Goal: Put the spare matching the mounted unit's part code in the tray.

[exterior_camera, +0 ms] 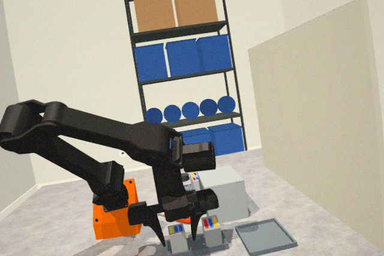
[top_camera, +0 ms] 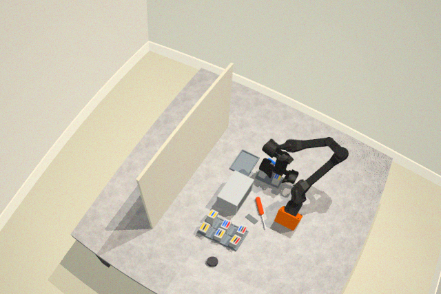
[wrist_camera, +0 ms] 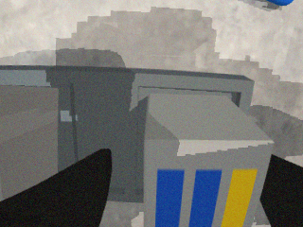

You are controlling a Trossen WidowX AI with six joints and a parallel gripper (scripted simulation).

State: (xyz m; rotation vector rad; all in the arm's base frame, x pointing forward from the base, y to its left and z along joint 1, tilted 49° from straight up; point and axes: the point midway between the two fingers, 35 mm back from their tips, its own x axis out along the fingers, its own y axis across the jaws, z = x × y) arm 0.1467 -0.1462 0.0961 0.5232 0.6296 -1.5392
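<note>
Right now the grey spare block is 20 mm above my gripper tip. The rest, counted from my gripper tip: blue pen 90 mm to the right, 30 mm ahead, 10 mm below; then grey tray 180 mm ahead, 20 mm to the right, 10 mm below; then two-place rack 40 mm ahead, 10 mm below.
</note>
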